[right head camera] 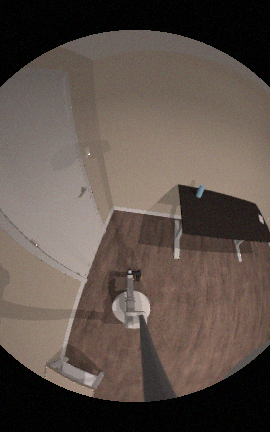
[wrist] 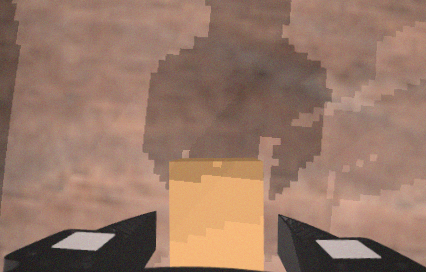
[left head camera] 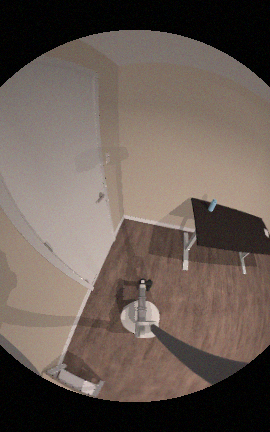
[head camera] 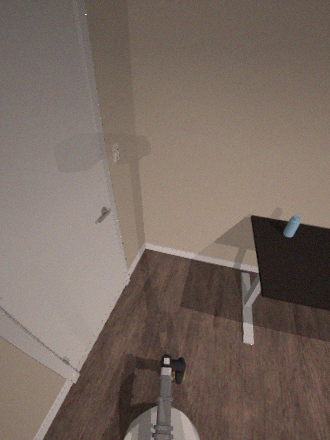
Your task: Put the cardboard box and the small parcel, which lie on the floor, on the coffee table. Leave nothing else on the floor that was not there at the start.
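Places are measured from the robot's base along level axes (x ahead, y left, z up), in metres.
Pixels of known places: gripper, fingertip midpoint: [wrist: 216, 232].
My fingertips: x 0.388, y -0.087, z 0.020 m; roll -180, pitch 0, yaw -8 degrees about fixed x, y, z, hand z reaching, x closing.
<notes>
For each thing: its top centre in the pictures, then the offset to it from my fingertips. Level surfaces: height alone.
- small orange-tan parcel, middle of its top: [wrist: 216, 232] 0.001 m left, 0.000 m ahead, 0.004 m up
- black-topped table, its level: 0.674 m up
- blue bottle, middle of its top: [head camera: 297, 217] [right head camera: 202, 185] [left head camera: 214, 199] 0.773 m right, 0.719 m ahead, 0.839 m up
A small orange-tan parcel [wrist: 216, 220] stands on the wood floor in the wrist view, between the fingers in that picture, with a gap to each finger. Its near end is hidden by the gripper body. My gripper [wrist: 216, 232] [head camera: 178, 372] [left head camera: 148, 285] [right head camera: 137, 275] is wide open, pointing down over the parcel; slivers of orange show beside it in the head view. A second, larger cardboard box cannot be made out. A black-topped table [head camera: 300, 265] [left head camera: 225, 232] [right head camera: 215, 215] with pale legs stands at the right; I cannot tell whether it is the coffee table.
A blue bottle [head camera: 291, 227] [left head camera: 212, 205] [right head camera: 200, 191] stands on the black table, near its back left corner. A small white item [left head camera: 266, 232] [right head camera: 261, 219] lies farther right on it. A white door [head camera: 45, 175] is at the left. Low pale furniture [left head camera: 75, 381] [right head camera: 77, 374] stands at the lower left.
</notes>
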